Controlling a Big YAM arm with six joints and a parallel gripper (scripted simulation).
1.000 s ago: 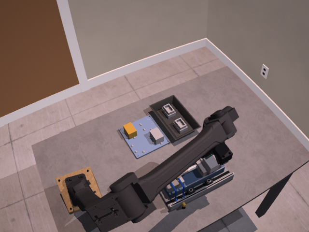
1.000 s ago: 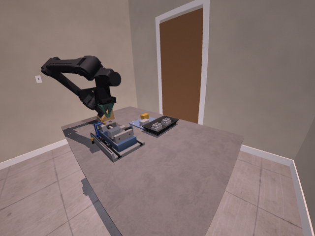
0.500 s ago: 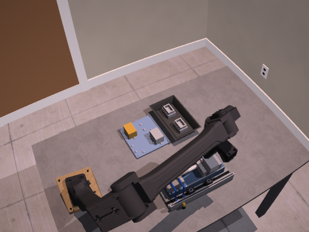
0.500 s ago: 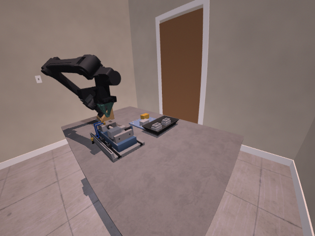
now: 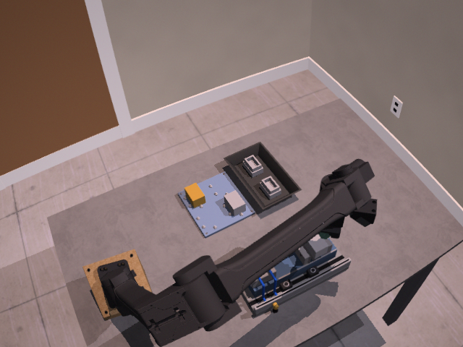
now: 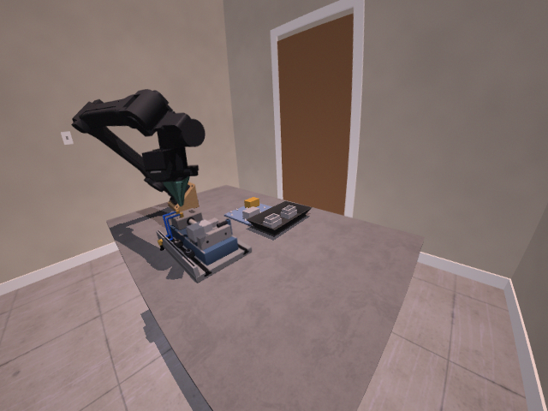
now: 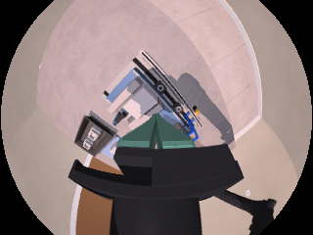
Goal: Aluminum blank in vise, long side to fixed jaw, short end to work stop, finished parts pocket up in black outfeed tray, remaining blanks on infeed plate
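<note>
Right now the gray rail is 60 mm behind my hand, 40 mm to the right of it and 160 mm below it. Round my hand: yellow brass blank 240 mm behind, 370 mm to the left, 170 mm below; blue vise 70 mm behind, 50 mm to the left, 150 mm below.
</note>
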